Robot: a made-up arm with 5 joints. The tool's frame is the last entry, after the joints. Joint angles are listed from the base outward. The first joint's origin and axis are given. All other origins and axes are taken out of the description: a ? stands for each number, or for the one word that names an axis. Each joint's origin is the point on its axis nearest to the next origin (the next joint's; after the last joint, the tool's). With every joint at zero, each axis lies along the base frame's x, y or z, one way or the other. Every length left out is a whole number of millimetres.
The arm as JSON. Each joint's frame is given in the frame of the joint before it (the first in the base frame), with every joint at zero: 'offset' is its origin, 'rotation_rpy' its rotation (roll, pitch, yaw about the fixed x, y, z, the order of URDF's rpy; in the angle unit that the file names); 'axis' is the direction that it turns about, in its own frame. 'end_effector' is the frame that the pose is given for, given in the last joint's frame.
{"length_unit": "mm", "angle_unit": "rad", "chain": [
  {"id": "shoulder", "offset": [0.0, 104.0, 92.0], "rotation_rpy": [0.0, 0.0, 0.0], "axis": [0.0, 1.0, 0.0]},
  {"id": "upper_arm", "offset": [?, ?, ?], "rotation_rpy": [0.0, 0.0, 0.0], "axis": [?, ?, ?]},
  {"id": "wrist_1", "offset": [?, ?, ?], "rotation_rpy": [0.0, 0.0, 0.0], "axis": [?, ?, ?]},
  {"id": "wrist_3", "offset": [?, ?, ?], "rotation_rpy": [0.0, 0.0, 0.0], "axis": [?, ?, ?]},
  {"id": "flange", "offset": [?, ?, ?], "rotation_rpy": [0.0, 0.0, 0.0], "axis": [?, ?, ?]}
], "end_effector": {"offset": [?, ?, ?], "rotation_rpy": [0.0, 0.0, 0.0]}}
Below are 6 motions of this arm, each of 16 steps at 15 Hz.
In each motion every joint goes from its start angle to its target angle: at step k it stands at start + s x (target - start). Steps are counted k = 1, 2, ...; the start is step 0. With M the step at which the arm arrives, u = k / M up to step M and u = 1 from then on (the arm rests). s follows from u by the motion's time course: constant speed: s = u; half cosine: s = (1 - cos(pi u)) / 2; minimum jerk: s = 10 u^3 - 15 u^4 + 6 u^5.
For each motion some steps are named. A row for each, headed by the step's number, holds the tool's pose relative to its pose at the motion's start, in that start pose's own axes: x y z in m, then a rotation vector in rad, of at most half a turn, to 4 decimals.
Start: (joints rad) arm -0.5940 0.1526 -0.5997 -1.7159 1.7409
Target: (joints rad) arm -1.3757 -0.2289 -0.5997 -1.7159 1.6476
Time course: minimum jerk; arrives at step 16
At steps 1, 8, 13, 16:
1: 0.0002 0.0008 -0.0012 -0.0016 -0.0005 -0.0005
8: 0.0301 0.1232 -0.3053 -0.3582 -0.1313 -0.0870
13: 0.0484 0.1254 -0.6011 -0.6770 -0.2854 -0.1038
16: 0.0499 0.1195 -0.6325 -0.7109 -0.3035 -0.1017

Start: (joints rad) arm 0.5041 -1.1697 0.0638 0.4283 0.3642
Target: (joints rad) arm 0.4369 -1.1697 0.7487 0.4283 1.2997
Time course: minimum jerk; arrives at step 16
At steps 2, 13, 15, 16:
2: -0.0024 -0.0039 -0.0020 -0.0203 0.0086 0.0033
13: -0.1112 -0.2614 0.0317 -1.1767 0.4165 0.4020
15: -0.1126 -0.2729 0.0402 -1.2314 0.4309 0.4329
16: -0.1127 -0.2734 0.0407 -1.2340 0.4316 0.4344

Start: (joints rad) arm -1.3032 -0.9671 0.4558 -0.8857 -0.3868
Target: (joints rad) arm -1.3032 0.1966 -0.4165 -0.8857 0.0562
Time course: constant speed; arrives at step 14
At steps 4, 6, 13, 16:
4: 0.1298 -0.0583 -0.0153 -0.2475 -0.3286 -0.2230
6: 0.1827 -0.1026 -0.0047 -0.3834 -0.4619 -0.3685
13: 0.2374 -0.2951 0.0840 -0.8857 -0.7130 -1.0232
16: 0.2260 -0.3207 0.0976 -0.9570 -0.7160 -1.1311

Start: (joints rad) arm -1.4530 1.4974 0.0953 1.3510 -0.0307
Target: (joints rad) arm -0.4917 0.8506 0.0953 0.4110 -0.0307
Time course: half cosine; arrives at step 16
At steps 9, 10, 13, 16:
9: 0.4137 -0.2462 0.0764 -0.4290 -0.4311 0.8783
10: 0.4795 -0.2916 0.1161 -0.5392 -0.4666 1.0038
13: 0.6276 -0.3982 0.2482 -0.8425 -0.5008 1.2794
16: 0.6773 -0.4356 0.3116 -0.9691 -0.4926 1.3717

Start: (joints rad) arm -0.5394 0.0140 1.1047 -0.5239 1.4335
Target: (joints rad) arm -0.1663 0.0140 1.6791 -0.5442 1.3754
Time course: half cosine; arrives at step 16
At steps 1, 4, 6, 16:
1: -0.0031 0.0020 0.0015 0.0051 0.0009 0.0078
4: -0.0475 0.0276 0.0242 0.0778 0.0147 0.1193
6: -0.1005 0.0511 0.0522 0.1644 0.0322 0.2511
16: -0.3111 0.0707 0.1748 0.5363 0.1222 0.8090

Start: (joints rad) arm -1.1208 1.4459 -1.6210 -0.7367 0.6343
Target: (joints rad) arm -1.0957 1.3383 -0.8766 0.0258 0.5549
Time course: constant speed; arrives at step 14
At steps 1, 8, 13, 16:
1: -0.0083 0.0082 0.0135 0.0463 0.0598 -0.0217
8: -0.0583 0.0408 0.1145 0.3092 0.5150 -0.1338
13: -0.0863 0.0394 0.1851 0.4183 0.8679 -0.1689
16: -0.0914 0.0370 0.1984 0.4310 0.9400 -0.1712

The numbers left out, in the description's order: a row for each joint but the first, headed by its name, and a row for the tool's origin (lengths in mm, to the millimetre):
upper_arm: xyz 7.0 0.0 -640.0, axis 0.0 0.0 -1.0
wrist_1: xyz -7.0 -4.0 0.0, axis 0.0 1.0 0.0
wrist_3: xyz -33.0 0.0 -171.0, axis 0.0 0.0 -1.0
flange: xyz -28.0 66.0 0.0, axis -1.0 0.0 0.0
tool: xyz 0.0 90.0 -123.0

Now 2 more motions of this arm.
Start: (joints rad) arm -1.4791 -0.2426 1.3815 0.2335 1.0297
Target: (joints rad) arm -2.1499 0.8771 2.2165 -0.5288 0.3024
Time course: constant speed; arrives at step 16
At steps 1, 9, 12, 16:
1: -0.0031 -0.0109 0.0315 0.1093 -0.0101 0.0359
9: -0.0817 -0.1965 0.2937 1.0219 -0.2966 0.3923
12: -0.1442 -0.3079 0.3582 1.3353 -0.4968 0.5872
16: -0.2472 -0.4648 0.3793 1.6665 -0.8291 0.9367

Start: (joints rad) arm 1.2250 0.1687 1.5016 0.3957 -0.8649
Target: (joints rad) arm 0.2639 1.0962 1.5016 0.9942 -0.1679
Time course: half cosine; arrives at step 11
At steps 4, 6, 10, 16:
4: 0.0228 0.2254 0.0847 0.1648 -0.1533 -0.0010
6: -0.0276 0.4222 0.2013 0.3210 -0.1867 -0.0151
10: -0.2243 0.6293 0.3954 0.4810 -0.0478 0.0170
16: -0.2373 0.6362 0.4049 0.4852 -0.0362 0.0217

